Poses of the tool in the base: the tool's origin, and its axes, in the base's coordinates. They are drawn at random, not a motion.
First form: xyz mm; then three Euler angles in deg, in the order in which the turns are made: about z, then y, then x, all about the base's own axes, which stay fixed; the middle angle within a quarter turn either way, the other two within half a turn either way.
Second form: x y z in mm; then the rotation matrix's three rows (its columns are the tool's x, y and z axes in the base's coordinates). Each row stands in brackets. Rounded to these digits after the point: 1 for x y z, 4 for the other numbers.
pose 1, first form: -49.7, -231.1, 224.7, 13.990, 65.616, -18.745
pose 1, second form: [-49.7, -231.1, 224.7], [[0.4006, -0.0998, 0.9108], [-0.0551, 0.9896, 0.1327], [-0.9146, -0.1033, 0.3910]]
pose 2, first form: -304.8, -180.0, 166.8, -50.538, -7.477, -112.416
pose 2, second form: [-304.8, -180.0, 166.8], [[0.6302, 0.7655, -0.1301], [0.3709, -0.1495, 0.9166], [0.6822, -0.6259, -0.3781]]
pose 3, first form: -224.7, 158.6, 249.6, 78.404, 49.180, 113.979
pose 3, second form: [-224.7, 158.6, 249.6], [[0.1314, -0.6403, 0.7568], [-0.2591, -0.7590, -0.5973], [0.9569, -0.1176, -0.2657]]
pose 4, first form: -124.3, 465.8, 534.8, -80.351, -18.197, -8.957
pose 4, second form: [-124.3, 465.8, 534.8], [[0.1592, 0.9365, -0.3123], [-0.9657, 0.2135, 0.1479], [0.2052, 0.2780, 0.9384]]
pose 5, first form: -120.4, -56.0, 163.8, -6.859, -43.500, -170.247
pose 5, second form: [-120.4, -56.0, 163.8], [[0.7202, 0.0866, -0.6884], [0.2335, -0.9646, 0.1229], [-0.6533, -0.2492, -0.7149]]
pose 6, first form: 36.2, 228.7, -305.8, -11.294, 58.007, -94.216
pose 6, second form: [36.2, 228.7, -305.8], [[0.5196, 0.1038, 0.8481], [-0.8150, -0.2377, 0.5284], [0.2565, -0.9658, -0.0390]]
